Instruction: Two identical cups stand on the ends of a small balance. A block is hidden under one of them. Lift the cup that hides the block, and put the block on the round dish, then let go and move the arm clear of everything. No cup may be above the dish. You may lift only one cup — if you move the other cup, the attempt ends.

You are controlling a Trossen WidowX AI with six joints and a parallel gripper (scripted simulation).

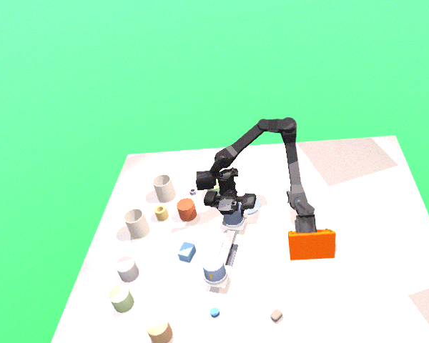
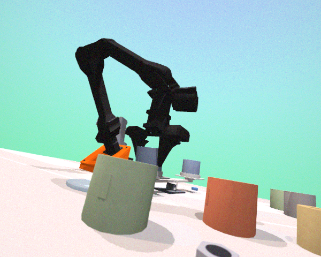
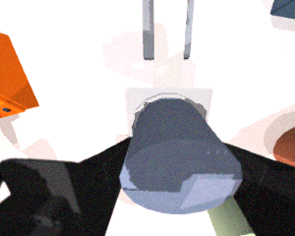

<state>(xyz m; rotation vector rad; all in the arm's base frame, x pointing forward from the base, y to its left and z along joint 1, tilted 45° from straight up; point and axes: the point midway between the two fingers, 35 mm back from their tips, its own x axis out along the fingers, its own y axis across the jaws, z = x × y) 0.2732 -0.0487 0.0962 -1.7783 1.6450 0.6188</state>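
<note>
Now: gripper tip 12 cm to the left of the pale blue round dish, 6 cm above it and 4 cm past it. Round my gripper tip: grey block 1 cm below; orange cylinder 19 cm ahead, 7 cm to the right, 3 cm below; balance 13 cm to the left, 3 cm below, 1 cm ahead.
</note>
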